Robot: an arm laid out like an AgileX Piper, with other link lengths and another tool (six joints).
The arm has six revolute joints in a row. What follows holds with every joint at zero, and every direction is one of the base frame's.
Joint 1 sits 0.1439 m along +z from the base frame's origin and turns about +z.
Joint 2 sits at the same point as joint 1 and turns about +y.
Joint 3 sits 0.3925 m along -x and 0.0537 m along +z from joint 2 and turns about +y.
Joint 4 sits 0.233 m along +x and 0.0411 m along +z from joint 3 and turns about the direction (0.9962, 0, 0.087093).
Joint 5 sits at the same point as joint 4 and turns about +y.
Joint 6 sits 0.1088 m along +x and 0.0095 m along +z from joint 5 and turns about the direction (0.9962, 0, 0.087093).
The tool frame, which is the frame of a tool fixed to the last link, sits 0.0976 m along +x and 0.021 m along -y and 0.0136 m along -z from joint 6; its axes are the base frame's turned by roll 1.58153, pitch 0.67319 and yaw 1.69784 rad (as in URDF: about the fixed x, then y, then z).
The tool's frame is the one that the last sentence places.
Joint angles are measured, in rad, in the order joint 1, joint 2, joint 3, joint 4, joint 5, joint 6. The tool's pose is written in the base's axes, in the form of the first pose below.
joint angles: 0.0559, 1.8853, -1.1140, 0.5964, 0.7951, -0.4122
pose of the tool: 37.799 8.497 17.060; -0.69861 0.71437 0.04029; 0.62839 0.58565 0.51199; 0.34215 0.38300 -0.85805
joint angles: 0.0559, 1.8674, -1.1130, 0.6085, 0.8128, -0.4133
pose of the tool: 37.409 8.783 17.801; -0.70004 0.71291 0.04126; 0.62210 0.58046 0.52541; 0.35062 0.39348 -0.84985
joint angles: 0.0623, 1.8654, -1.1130, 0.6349, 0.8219, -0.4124
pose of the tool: 37.255 9.470 18.033; -0.69338 0.71953 0.03869; 0.61808 0.56630 0.54523; 0.37040 0.40197 -0.83739
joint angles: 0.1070, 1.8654, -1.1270, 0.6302, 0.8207, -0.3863
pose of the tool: 37.192 11.146 18.320; -0.70932 0.70431 0.02865; 0.60099 0.58303 0.54670; 0.36834 0.40500 -0.83684
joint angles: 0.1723, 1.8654, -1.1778, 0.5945, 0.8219, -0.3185
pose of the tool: 37.726 13.411 19.291; -0.73347 0.67889 0.03356; 0.58586 0.60638 0.53766; 0.34466 0.41402 -0.84250
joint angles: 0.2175, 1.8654, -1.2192, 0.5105, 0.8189, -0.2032
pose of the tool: 38.104 14.281 19.875; -0.72829 0.68362 0.04754; 0.60994 0.61505 0.49969; 0.31236 0.39292 -0.86490
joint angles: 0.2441, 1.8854, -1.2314, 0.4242, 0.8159, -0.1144
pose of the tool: 38.120 14.207 19.016; -0.71577 0.69753 0.03352; 0.63501 0.63014 0.44687; 0.29058 0.34114 -0.89397
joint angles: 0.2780, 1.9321, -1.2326, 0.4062, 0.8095, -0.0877
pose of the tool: 37.922 15.316 17.097; -0.71354 0.70050 -0.01250; 0.62984 0.64918 0.42647; 0.30686 0.29643 -0.90442
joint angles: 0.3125, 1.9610, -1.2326, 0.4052, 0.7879, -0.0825
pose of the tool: 37.864 16.656 15.916; -0.72538 0.68769 -0.03018; 0.61546 0.66759 0.41897; 0.30827 0.28533 -0.90750
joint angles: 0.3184, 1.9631, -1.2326, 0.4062, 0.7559, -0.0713
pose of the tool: 38.397 16.957 15.847; -0.72319 0.69065 -0.00153; 0.62566 0.65608 0.42203; 0.29248 0.30425 -0.90658
